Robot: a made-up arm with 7 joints.
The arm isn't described. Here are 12 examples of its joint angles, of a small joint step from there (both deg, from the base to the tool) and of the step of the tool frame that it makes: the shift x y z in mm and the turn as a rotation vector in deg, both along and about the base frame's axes.
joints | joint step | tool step
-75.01 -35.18 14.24 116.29 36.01 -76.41 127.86 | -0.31 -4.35 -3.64 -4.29 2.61 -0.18 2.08 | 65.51 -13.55 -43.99 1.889 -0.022 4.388
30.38 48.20 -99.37 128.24 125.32 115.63 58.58 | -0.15 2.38 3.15 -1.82 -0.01 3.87 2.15 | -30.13 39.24 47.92 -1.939 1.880 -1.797
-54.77 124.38 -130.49 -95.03 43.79 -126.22 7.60 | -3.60 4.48 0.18 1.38 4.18 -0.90 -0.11 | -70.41 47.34 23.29 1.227 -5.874 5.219
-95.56 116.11 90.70 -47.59 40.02 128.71 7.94 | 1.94 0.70 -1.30 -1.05 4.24 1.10 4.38 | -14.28 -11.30 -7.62 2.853 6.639 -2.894
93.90 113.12 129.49 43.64 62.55 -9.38 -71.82 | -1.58 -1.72 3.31 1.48 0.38 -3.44 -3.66 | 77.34 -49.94 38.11 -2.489 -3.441 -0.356
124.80 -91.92 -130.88 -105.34 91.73 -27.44 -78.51 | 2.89 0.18 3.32 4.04 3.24 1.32 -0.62 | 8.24 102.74 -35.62 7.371 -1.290 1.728
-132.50 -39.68 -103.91 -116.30 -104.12 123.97 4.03 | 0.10 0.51 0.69 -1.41 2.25 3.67 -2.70 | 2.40 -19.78 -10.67 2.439 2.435 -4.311
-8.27 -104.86 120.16 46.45 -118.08 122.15 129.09 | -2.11 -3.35 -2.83 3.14 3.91 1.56 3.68 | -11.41 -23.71 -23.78 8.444 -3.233 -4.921
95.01 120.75 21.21 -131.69 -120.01 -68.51 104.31 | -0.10 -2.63 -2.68 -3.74 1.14 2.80 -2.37 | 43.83 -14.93 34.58 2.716 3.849 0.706
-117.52 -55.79 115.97 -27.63 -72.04 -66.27 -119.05 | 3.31 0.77 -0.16 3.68 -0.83 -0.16 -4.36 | 13.84 72.46 -5.74 0.082 -0.317 -8.081
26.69 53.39 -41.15 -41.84 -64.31 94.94 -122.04 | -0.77 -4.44 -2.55 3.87 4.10 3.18 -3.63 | -8.72 -59.41 -19.32 5.675 1.762 1.504
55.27 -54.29 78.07 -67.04 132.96 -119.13 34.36 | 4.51 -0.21 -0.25 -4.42 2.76 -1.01 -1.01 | 20.81 -35.45 0.86 5.226 2.564 -1.630
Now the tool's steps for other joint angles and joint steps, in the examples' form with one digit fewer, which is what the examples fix.
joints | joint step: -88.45 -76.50 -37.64 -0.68 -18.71 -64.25 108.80 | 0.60 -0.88 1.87 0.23 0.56 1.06 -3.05
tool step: -14.0 -7.1 22.7 -1.77 -2.15 0.87
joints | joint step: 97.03 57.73 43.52 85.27 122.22 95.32 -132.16 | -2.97 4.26 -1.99 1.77 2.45 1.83 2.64
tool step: -67.7 33.7 2.0 5.36 0.44 7.80
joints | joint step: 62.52 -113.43 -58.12 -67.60 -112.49 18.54 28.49 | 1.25 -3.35 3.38 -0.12 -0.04 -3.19 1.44
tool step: 15.6 33.7 7.9 2.17 -1.79 2.89
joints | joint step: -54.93 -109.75 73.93 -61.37 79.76 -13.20 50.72 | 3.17 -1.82 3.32 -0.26 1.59 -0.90 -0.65
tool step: 53.6 15.7 -23.8 -1.42 4.44 -0.11
